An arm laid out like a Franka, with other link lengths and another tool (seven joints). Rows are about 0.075 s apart.
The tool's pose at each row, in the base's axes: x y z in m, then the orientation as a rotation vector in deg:
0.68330, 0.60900, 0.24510, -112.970, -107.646, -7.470
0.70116, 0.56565, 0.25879, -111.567, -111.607, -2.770
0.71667, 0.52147, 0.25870, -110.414, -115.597, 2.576
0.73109, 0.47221, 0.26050, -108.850, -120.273, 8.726
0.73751, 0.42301, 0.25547, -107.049, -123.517, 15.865
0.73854, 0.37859, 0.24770, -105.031, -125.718, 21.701
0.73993, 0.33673, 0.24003, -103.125, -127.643, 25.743
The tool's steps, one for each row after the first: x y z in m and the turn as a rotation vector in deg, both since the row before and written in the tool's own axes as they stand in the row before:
-0.03428, 0.01451, -0.03162, 1.604, -3.851, -2.047
-0.04170, 0.01342, -0.01652, 1.574, -4.395, -1.824
-0.04776, 0.00973, -0.01618, 1.631, -5.138, -2.208
-0.04974, 0.00175, -0.00324, 2.623, -4.849, -1.559
-0.04467, -0.00312, 0.00546, 2.428, -3.636, -1.370
-0.04168, -0.00315, 0.00811, 1.590, -2.676, -1.358

